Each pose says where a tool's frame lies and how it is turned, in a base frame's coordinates. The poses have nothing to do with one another.
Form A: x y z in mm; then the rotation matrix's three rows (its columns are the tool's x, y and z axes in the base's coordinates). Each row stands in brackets.
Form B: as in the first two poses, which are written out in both.
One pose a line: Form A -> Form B
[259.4, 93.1, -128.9], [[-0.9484, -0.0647, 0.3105], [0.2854, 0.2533, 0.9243], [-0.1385, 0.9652, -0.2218]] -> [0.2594, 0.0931, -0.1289], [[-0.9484, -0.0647, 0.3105], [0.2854, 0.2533, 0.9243], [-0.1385, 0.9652, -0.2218]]
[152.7, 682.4, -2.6], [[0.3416, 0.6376, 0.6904], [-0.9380, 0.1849, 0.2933], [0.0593, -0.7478, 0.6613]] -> [0.1527, 0.6824, -0.0026], [[0.3416, 0.6376, 0.6904], [-0.9380, 0.1849, 0.2933], [0.0593, -0.7478, 0.6613]]
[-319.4, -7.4, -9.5], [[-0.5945, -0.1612, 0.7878], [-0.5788, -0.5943, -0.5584], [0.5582, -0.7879, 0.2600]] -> [-0.3194, -0.0074, -0.0095], [[-0.5945, -0.1612, 0.7878], [-0.5788, -0.5943, -0.5584], [0.5582, -0.7879, 0.2600]]
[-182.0, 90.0, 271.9], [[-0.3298, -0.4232, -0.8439], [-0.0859, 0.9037, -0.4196], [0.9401, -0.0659, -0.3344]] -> [-0.1820, 0.0900, 0.2719], [[-0.3298, -0.4232, -0.8439], [-0.0859, 0.9037, -0.4196], [0.9401, -0.0659, -0.3344]]
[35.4, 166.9, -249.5], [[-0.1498, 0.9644, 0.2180], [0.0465, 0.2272, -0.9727], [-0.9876, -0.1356, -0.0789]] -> [0.0354, 0.1669, -0.2495], [[-0.1498, 0.9644, 0.2180], [0.0465, 0.2272, -0.9727], [-0.9876, -0.1356, -0.0789]]
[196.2, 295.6, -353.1], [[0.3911, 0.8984, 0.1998], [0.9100, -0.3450, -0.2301], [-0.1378, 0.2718, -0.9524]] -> [0.1962, 0.2956, -0.3531], [[0.3911, 0.8984, 0.1998], [0.9100, -0.3450, -0.2301], [-0.1378, 0.2718, -0.9524]]
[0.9, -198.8, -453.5], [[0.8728, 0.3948, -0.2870], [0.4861, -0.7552, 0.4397], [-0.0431, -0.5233, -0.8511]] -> [0.0009, -0.1988, -0.4535], [[0.8728, 0.3948, -0.2870], [0.4861, -0.7552, 0.4397], [-0.0431, -0.5233, -0.8511]]
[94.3, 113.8, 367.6], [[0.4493, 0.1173, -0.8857], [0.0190, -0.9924, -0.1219], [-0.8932, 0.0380, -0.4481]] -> [0.0943, 0.1138, 0.3676], [[0.4493, 0.1173, -0.8857], [0.0190, -0.9924, -0.1219], [-0.8932, 0.0380, -0.4481]]
